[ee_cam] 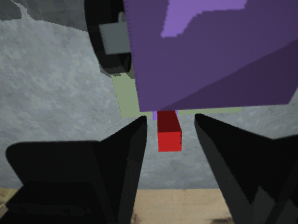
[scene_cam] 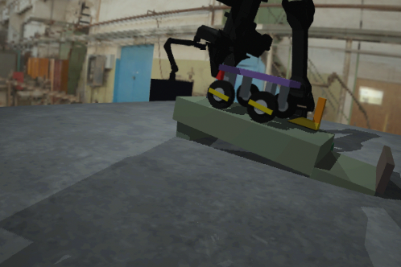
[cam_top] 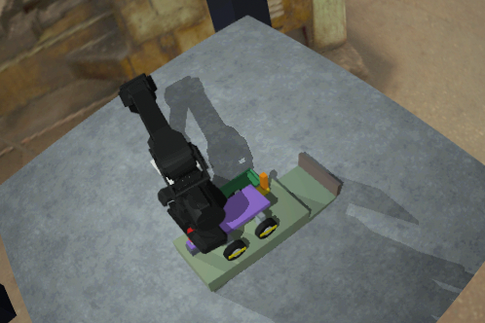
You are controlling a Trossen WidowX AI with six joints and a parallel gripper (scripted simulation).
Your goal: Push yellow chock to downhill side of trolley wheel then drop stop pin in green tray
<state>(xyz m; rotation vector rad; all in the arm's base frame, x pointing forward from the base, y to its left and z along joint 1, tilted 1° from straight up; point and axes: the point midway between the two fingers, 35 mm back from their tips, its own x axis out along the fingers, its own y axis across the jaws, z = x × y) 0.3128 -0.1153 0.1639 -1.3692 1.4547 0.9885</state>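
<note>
Now: gripper tip 10 mm above the red-headed stop pin. The rest, counted from my gripper tip: green tray: 200 mm to the left, 140 mm below, 100 mm behind; yellow chock: 210 mm to the left, 50 mm below, 20 mm behind; purple trolley: 100 mm to the left, 20 mm below, 20 mm ahead.
</note>
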